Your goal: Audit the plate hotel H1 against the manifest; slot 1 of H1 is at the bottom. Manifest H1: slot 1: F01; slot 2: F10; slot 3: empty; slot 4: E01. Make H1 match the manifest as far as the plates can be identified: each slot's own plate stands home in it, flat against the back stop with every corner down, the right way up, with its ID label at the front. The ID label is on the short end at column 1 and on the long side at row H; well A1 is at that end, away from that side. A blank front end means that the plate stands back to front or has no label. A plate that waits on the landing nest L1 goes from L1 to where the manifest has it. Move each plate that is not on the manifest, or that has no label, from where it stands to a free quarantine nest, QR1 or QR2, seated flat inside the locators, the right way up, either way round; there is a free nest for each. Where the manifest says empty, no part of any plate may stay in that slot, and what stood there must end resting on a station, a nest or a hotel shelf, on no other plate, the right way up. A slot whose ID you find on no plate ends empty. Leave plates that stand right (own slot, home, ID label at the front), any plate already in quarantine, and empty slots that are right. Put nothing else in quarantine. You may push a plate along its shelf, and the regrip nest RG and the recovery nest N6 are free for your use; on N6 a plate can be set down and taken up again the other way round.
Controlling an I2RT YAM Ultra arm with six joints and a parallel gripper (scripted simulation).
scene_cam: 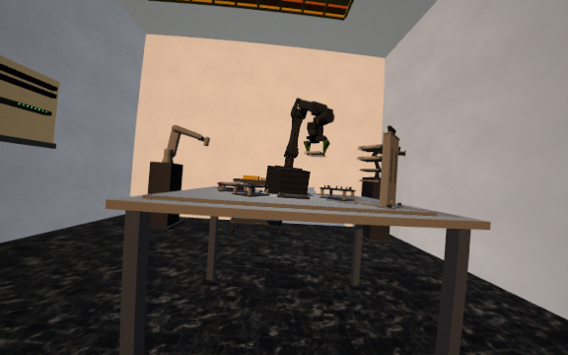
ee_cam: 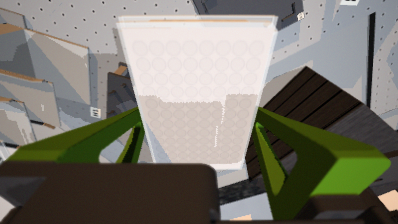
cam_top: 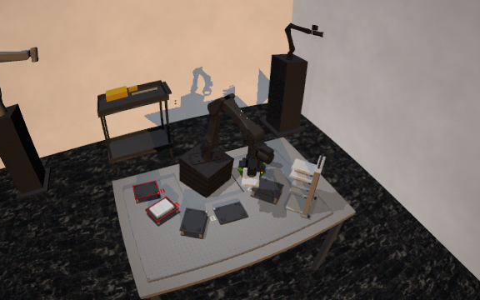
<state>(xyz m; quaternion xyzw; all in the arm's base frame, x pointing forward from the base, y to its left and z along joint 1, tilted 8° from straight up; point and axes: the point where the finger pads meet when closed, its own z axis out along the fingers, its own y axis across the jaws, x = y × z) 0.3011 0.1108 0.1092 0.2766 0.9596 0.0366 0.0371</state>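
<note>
Now: the N6 tag 1 cm behind my hand, 21 cm to the right of it and 24 cm below it. Also, from my hand: white plate right at my hand; A1 mark 14 cm behind, 15 cm to the left, 18 cm below; dark regrip nest 5 cm behind, 15 cm to the left, 18 cm below.
</note>
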